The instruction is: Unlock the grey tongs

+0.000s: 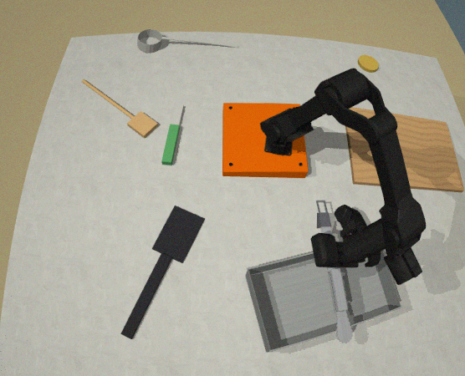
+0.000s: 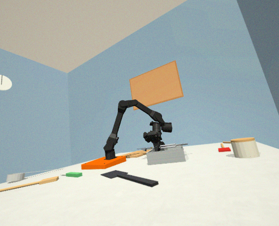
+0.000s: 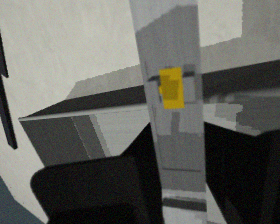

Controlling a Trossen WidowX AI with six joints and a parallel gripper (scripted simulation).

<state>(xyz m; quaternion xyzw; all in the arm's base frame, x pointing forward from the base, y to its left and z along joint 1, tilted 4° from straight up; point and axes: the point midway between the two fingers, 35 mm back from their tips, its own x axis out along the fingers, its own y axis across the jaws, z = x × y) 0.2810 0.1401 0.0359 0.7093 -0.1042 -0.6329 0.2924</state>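
My gripper tip is now 40 mm past the yellow lock piece, 30 mm below it and 10 mm to the right of it. Round my gripper tip: roasting tin: 60 mm ahead, 20 mm to the left; black spatula: 330 mm to the right, 50 mm ahead, 30 mm below; lidded pot: 420 mm ahead, 10 mm to the right.
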